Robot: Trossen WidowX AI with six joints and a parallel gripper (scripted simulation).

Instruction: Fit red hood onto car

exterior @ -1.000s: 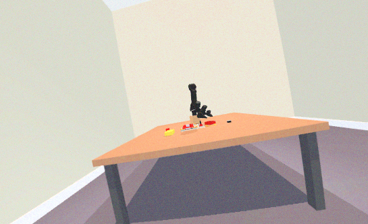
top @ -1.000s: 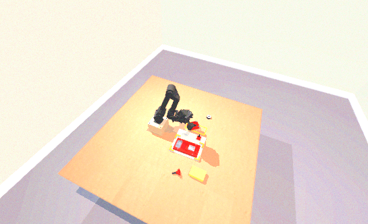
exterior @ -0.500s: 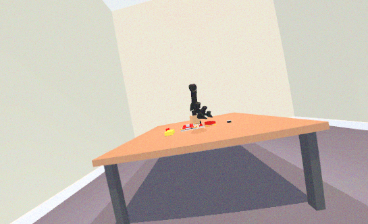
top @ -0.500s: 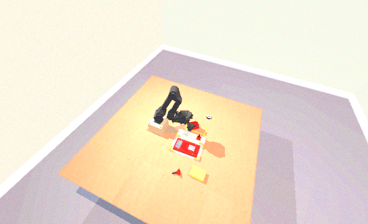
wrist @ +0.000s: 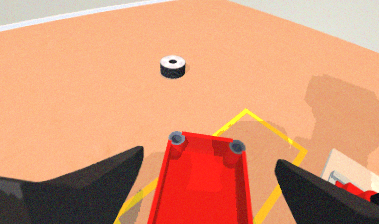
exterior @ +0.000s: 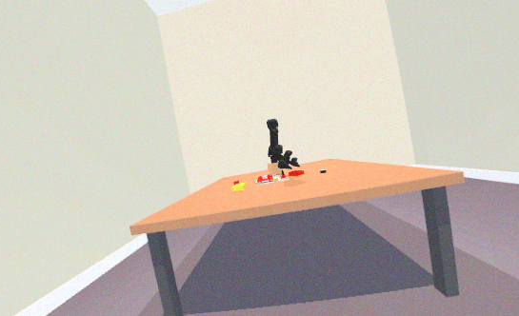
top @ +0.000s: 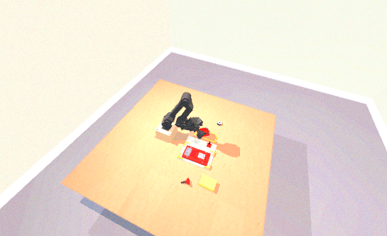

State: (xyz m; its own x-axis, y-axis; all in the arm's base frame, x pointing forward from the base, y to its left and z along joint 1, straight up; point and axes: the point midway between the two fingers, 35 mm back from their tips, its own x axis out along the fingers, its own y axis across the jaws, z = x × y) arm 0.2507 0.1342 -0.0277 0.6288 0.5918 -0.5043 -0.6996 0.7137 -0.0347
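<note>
My gripper tip is 1 cm past the red hood, 1 cm to the left of it and 4 cm above it. From my gripper tip the other things lie so: black-and-white wheel: 9 cm ahead, 16 cm to the left, 4 cm below; yellow block: 19 cm ahead, 39 cm to the right, 4 cm below; white jig board: 4 cm ahead, 20 cm to the right, 4 cm below.
</note>
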